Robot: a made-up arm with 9 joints.
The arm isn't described. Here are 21 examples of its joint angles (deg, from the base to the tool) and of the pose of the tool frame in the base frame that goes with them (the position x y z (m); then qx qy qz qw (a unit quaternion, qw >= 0)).
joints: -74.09 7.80 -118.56 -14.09 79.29 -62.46 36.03 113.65 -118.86
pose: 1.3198 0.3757 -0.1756 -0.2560 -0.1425 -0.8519 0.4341
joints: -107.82 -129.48 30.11 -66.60 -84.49 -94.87 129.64 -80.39 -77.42
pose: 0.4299 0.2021 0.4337 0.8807 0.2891 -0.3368 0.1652
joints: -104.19 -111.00 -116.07 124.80 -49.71 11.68 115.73 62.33 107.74
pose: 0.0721 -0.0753 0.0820 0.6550 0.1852 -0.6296 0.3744
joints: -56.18 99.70 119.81 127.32 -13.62 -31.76 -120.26 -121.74 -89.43
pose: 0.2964 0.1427 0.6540 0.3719 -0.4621 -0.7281 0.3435
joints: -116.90 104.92 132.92 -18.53 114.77 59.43 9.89 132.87 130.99
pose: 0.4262 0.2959 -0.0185 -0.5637 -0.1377 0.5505 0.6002
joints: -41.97 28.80 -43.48 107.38 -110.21 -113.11 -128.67 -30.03 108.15
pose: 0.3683 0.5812 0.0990 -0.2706 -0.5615 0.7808 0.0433
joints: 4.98 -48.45 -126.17 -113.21 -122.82 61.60 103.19 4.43 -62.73
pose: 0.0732 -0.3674 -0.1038 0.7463 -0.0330 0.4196 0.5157
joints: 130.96 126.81 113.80 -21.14 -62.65 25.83 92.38 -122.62 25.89
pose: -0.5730 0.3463 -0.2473 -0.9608 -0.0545 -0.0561 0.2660
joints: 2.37 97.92 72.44 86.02 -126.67 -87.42 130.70 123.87 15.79
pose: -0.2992 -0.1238 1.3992 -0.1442 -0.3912 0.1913 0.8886
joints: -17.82 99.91 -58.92 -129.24 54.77 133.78 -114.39 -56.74 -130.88
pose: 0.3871 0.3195 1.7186 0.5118 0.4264 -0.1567 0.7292
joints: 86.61 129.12 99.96 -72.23 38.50 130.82 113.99 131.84 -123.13
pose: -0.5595 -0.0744 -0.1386 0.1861 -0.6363 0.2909 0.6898
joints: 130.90 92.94 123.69 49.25 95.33 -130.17 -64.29 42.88 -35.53
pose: -0.7656 0.8846 -0.4892 0.0830 -0.1888 -0.5054 0.8379
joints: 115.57 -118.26 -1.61 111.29 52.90 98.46 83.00 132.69 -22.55
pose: 0.0261 -0.1140 -0.0426 0.0932 0.2437 0.9478 0.1832
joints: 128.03 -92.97 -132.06 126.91 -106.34 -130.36 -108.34 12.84 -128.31
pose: -0.6629 0.4254 -0.5794 0.5675 -0.6700 0.4713 0.0836
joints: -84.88 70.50 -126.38 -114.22 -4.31 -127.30 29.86 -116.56 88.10
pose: 1.3298 0.1301 0.1750 -0.5334 0.1776 -0.6462 0.5162
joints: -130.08 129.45 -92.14 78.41 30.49 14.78 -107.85 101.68 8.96
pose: 0.7650 0.2761 -0.3772 -0.9891 0.0680 0.1272 0.0289
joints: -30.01 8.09 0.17 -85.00 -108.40 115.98 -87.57 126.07 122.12
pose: 0.2705 -0.2192 0.6203 -0.0743 0.4156 -0.5903 0.6880
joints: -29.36 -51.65 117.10 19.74 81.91 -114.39 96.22 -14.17 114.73
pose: 0.4712 0.2180 0.8624 0.4070 -0.5306 -0.4726 0.5740
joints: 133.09 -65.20 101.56 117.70 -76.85 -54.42 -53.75 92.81 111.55
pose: -0.2796 -0.6812 0.0435 0.7077 -0.6372 0.2926 0.0869
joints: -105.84 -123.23 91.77 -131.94 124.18 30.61 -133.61 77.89 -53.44
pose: 0.2193 0.1873 -0.1378 0.2621 -0.8309 -0.1651 0.4622
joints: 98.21 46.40 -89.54 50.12 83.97 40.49 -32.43 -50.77 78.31
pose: -0.7821 -0.3954 0.2907 -0.5281 0.7849 -0.0459 0.3207
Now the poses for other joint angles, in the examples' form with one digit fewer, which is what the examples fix.
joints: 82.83 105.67 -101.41 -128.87 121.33 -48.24 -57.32 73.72 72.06
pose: -0.577 0.654 0.247 0.802 0.422 0.417 0.065
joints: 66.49 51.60 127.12 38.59 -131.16 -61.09 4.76 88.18 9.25
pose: -0.140 -0.246 1.021 -0.245 0.763 -0.346 0.487
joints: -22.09 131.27 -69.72 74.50 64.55 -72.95 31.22 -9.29 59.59
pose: -0.173 -0.336 0.921 -0.138 0.746 0.550 0.350
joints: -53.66 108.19 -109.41 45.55 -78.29 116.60 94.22 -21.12 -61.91
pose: 0.462 0.647 0.524 -0.922 0.246 -0.215 0.208
